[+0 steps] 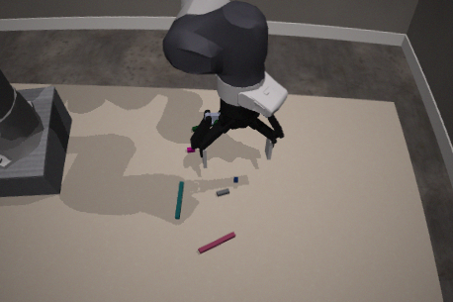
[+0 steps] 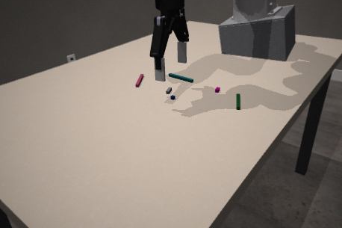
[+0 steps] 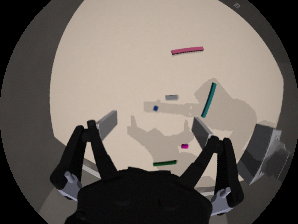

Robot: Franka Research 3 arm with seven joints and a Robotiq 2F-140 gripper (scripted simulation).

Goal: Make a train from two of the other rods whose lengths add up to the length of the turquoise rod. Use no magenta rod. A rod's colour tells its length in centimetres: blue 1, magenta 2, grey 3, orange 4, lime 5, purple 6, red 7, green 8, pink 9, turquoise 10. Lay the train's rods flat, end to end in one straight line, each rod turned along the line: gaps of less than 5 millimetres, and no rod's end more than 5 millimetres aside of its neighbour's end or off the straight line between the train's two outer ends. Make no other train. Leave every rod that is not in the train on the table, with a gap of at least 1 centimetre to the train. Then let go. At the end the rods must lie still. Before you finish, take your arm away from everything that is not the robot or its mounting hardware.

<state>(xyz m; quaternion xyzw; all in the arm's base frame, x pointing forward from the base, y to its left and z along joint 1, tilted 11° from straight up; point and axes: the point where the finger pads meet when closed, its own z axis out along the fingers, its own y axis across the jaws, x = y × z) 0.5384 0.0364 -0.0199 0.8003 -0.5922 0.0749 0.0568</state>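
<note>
The blue rod lies 10 cm below my hand. Round my hand: turquoise rod (13 cm behind, 10 cm below, 8 cm to the right); then magenta rod (12 cm behind, 10 cm below, 8 cm to the left); then grey rod (10 cm below, 4 cm to the right, 2 cm behind).
</note>
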